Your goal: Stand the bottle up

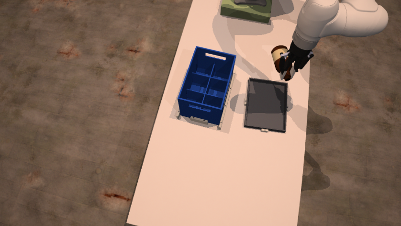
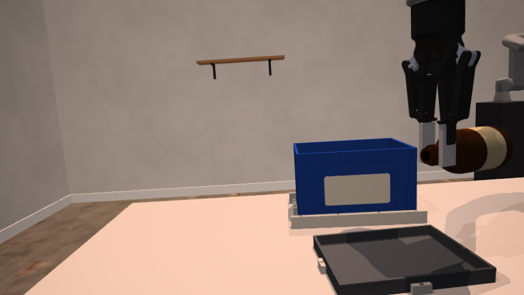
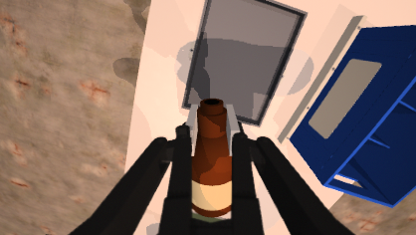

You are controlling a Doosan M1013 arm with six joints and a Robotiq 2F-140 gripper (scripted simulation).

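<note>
The brown bottle is 50 mm behind my hand, 20 mm below it and 10 mm to the right of it. From my hand the other things lie so: blue crate: 330 mm to the right, 140 mm below, 10 mm behind; then dark grey tray: 210 mm below, 50 mm to the right, 50 mm ahead.
</note>
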